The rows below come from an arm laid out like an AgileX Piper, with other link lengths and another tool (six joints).
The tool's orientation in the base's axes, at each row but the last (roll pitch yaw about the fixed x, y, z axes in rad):
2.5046, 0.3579, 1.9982
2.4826, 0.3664, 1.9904
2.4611, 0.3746, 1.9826
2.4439, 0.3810, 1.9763
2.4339, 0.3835, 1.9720
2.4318, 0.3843, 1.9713
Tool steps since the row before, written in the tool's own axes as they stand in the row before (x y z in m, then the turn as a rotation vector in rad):
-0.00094, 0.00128, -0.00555, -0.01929, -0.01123, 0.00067
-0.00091, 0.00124, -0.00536, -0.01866, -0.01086, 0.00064
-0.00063, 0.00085, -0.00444, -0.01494, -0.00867, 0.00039
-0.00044, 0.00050, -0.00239, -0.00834, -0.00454, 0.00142
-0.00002, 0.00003, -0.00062, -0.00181, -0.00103, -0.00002
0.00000, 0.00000, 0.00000, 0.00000, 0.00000, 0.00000
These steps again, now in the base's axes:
-0.00246, -0.00008, 0.00522, 0.00068, -0.02232, 0.00000
-0.00249, -0.00008, 0.00499, 0.00066, -0.02159, 0.00000
-0.00230, -0.00005, 0.00394, 0.00046, -0.01727, 0.00011
-0.00121, -0.00009, 0.00216, 0.00128, -0.00950, -0.00062
-0.00041, 0.00000, 0.00046, 0.00002, -0.00208, 0.00007
0.00000, 0.00000, 0.00000, 0.00000, 0.00000, 0.00000

